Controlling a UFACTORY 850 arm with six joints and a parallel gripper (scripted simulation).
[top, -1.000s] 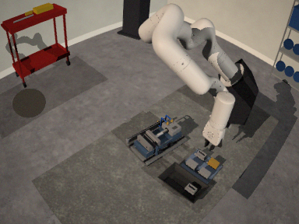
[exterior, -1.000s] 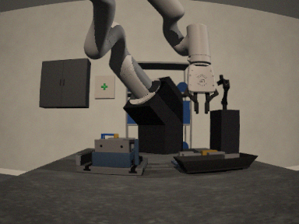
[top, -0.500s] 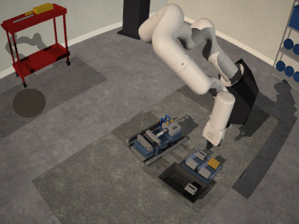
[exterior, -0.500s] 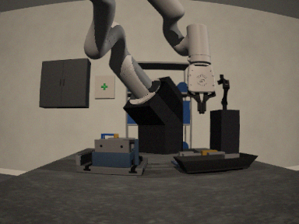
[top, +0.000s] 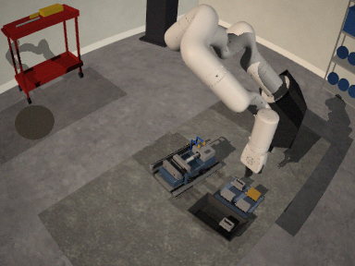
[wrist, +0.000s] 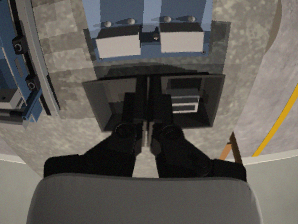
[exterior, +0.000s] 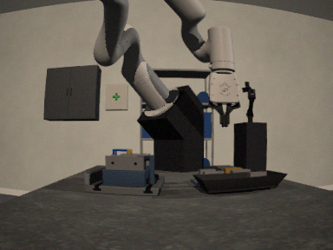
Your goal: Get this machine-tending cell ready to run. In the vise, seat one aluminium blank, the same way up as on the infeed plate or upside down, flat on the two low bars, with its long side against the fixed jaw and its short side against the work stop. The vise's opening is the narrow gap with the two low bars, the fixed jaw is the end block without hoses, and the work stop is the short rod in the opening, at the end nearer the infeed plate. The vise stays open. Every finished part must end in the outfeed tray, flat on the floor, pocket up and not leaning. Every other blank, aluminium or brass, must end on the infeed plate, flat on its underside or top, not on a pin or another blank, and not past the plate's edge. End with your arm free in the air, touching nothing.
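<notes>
The brass blank lies 5 cm behind my hand, 6 cm to the left of it and 17 cm below it. From my hand the other things lie so: vise 2 cm behind, 29 cm to the right, 16 cm below.
</notes>
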